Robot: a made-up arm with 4 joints. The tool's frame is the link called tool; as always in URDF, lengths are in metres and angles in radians. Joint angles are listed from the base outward. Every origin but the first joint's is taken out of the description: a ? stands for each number. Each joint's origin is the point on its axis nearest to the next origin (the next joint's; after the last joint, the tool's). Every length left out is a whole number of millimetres.
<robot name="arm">
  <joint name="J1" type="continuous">
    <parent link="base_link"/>
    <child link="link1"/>
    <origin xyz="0.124 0.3 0.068" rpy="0 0 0"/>
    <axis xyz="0 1 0"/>
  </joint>
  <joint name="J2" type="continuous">
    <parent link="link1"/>
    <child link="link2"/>
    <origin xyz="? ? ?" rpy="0 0 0"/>
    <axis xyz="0 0 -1"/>
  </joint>
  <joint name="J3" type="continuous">
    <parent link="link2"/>
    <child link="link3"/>
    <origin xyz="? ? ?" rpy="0 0 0"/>
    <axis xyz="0 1 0"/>
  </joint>
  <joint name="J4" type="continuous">
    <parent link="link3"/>
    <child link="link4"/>
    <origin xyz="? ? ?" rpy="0 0 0"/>
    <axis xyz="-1 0 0"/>
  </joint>
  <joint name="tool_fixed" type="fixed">
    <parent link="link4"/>
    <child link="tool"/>
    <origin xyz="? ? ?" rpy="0 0 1.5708"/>
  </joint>
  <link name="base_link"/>
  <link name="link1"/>
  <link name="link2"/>
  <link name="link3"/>
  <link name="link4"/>
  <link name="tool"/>
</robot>
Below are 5 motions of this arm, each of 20 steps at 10 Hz.
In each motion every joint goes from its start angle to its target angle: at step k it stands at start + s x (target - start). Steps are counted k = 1, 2, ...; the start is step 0. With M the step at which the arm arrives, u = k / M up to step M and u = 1 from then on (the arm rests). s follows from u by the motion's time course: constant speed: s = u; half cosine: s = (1 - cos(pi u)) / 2; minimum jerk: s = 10 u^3 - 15 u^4 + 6 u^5.
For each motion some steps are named. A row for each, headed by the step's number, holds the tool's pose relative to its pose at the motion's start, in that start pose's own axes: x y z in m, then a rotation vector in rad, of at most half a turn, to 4 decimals.
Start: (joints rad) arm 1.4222 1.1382 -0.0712 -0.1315
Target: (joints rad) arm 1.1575 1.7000 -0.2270 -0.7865
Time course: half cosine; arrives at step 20
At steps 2, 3, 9, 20:
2: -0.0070 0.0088 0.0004 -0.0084 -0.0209 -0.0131
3: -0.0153 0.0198 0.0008 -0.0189 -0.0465 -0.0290
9: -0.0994 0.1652 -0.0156 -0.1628 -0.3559 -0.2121
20: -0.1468 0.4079 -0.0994 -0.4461 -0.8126 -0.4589

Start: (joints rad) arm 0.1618 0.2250 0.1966 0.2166
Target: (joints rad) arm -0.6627 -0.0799 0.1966 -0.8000
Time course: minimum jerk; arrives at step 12
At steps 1, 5, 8, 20:
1: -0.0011 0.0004 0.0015 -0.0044 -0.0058 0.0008
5: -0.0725 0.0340 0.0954 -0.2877 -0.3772 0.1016
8: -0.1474 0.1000 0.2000 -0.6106 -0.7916 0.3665
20: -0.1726 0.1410 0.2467 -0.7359 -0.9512 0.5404

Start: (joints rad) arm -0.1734 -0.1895 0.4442 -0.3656
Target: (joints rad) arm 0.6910 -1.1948 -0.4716 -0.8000
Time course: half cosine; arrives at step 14
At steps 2, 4, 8, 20:
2: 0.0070 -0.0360 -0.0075 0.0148 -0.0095 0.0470
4: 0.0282 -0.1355 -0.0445 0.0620 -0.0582 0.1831
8: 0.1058 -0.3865 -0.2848 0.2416 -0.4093 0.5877
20: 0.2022 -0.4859 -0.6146 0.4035 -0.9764 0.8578

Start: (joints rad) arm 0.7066 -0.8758 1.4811 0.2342
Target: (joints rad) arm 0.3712 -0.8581 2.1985 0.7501
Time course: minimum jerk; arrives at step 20
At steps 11, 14, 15, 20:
11: 0.0564 0.0892 -0.0797 0.3323 0.2740 -0.0272
14: 0.0850 0.1311 -0.1224 0.4682 0.3644 -0.0057
15: 0.0927 0.1420 -0.1333 0.5008 0.3844 0.0025
20: 0.1066 0.1614 -0.1528 0.5567 0.4170 0.0198

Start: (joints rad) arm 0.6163 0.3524 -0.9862 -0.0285
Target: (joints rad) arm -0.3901 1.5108 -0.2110 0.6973
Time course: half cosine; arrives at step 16
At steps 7, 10, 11, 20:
7: 0.0341 0.1762 0.1998 0.0206 0.4726 -0.4793
10: 0.0766 0.3303 0.2428 0.1771 0.6036 -0.8850
11: 0.0933 0.3754 0.2405 0.2466 0.6023 -1.0009
20: 0.1484 0.4804 0.2073 0.4621 0.5090 -1.2584

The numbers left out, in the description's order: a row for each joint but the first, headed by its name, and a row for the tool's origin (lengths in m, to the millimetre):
J2: 0.292 0 0.069
J3: -0.002 -0.483 0
J4: 0.221 0 -0.023
tool: 0 -0.042 0.181

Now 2 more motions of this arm.
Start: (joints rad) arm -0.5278 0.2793 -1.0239 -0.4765
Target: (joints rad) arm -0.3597 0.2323 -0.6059 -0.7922
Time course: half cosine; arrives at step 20
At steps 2, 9, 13, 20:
2: -0.0030 -0.0017 -0.0043 0.0133 -0.0081 -0.0052
9: -0.0520 -0.0185 -0.0778 0.2236 -0.1373 -0.1034
13: -0.0889 -0.0165 -0.1371 0.3770 -0.2318 -0.1970
20: -0.1207 -0.0033 -0.1899 0.5076 -0.3117 -0.2938

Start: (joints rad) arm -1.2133 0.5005 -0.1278 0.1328
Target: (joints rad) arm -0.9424 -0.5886 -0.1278 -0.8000
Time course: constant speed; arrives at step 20
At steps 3, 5, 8, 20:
3: 0.0219 -0.0894 -0.0258 0.0268 -0.1440 0.1663
5: 0.0453 -0.1483 -0.0478 0.0592 -0.2423 0.2747
8: 0.0943 -0.2326 -0.0882 0.1290 -0.3921 0.4321
20: 0.4408 -0.4383 -0.3176 0.6485 -0.9814 0.9623

